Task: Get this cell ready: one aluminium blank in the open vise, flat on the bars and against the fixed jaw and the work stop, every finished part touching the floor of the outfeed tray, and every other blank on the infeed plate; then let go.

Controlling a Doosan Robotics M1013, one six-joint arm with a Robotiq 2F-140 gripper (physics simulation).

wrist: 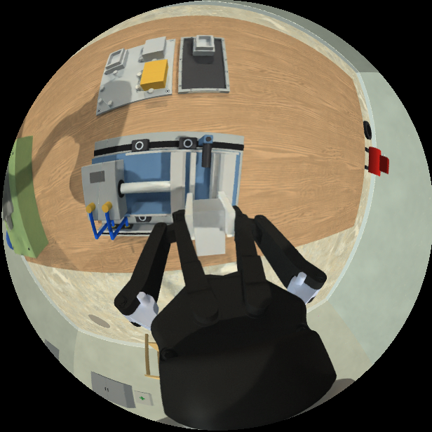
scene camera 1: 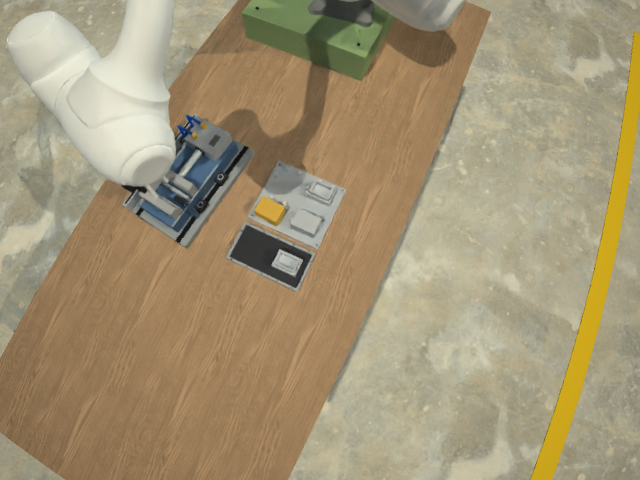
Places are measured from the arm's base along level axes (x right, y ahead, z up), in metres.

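Pixels of known places: gripper, fingertip midpoint: [scene camera 1: 157, 187].
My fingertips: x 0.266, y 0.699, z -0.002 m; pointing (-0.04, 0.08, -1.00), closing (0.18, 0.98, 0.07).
Behind a point stands the place of what it marks.
My gripper [wrist: 205, 201] is shut on a plain light grey aluminium blank [wrist: 210, 241], above the near side of the vise [scene camera 1: 209, 167] {x 0.180, y 0.606, z -0.036 m} [wrist: 147, 165]. The arm hides the gripper in scene camera 1. The visible part of the gap between the vise jaws holds no blank; the held blank and fingers hide its near end. The work stop [wrist: 206, 150] is at the gap's far side. The infeed plate [scene camera 1: 268, 180] {x 0.043, y 0.578, z -0.087 m} [wrist: 112, 95] bears a plain blank [scene camera 1: 307, 222] {x -0.088, y 0.667, z -0.052 m} [wrist: 155, 48], a pocketed finished part [scene camera 1: 320, 191] {x -0.093, y 0.577, z -0.067 m} [wrist: 116, 60] and a yellow block [scene camera 1: 269, 210] {x 0.007, y 0.664, z -0.052 m} [wrist: 154, 75]. Another pocketed part [scene camera 1: 287, 261] {x -0.069, y 0.766, z -0.069 m} [wrist: 204, 44] is in the outfeed tray [scene camera 1: 248, 248] {x 0.033, y 0.759, z -0.090 m} [wrist: 200, 75].
The vise's grey end block [scene camera 1: 209, 139] {x 0.193, y 0.550, z 0.000 m} [wrist: 102, 190] carries blue hoses with yellow fittings. A green pedestal [scene camera 1: 305, 43] {x 0.070, y 0.172, z -0.031 m} [wrist: 27, 200] stands at one end of the wooden table [scene camera 1: 155, 335] {x 0.180, y 1.023, z -0.096 m} [wrist: 295, 125]. The plate and tray lie side by side, across a strip of table from the vise.
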